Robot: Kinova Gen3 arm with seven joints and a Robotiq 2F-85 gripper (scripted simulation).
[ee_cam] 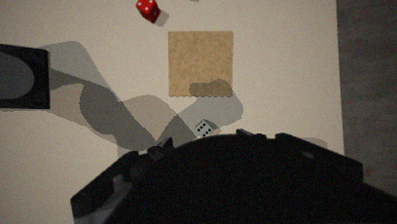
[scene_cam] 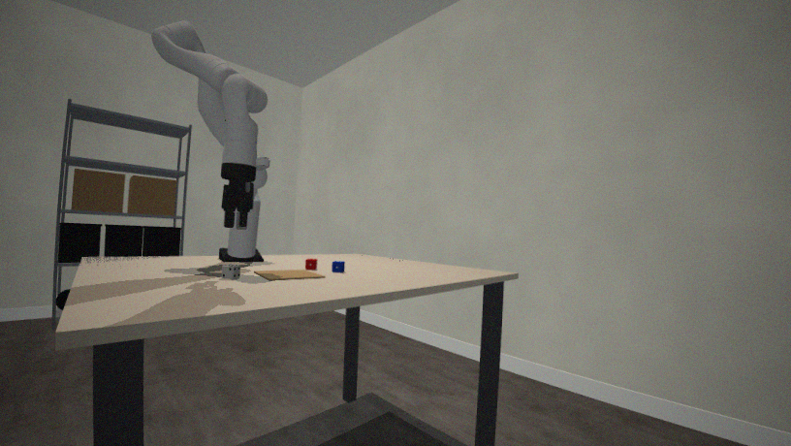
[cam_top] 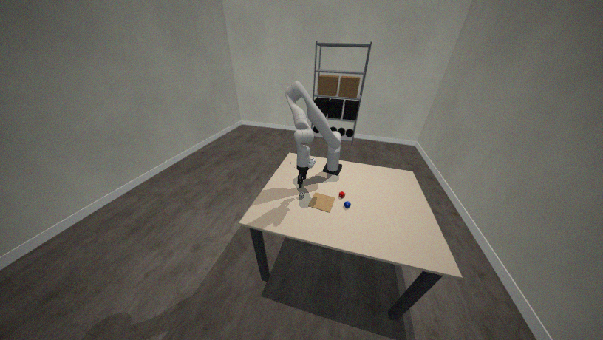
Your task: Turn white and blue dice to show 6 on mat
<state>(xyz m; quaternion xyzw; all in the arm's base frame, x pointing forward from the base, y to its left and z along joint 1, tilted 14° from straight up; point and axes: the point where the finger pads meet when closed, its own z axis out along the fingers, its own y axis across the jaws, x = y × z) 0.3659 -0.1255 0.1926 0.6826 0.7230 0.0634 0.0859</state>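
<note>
Right now my hand is 10 cm above the white die. The rest, counted from my hand: tan mat (14 cm to the left, 12 cm below); then blue die (1 cm behind, 30 cm to the left, 10 cm below); then red die (10 cm behind, 25 cm to the left, 10 cm below).
</note>
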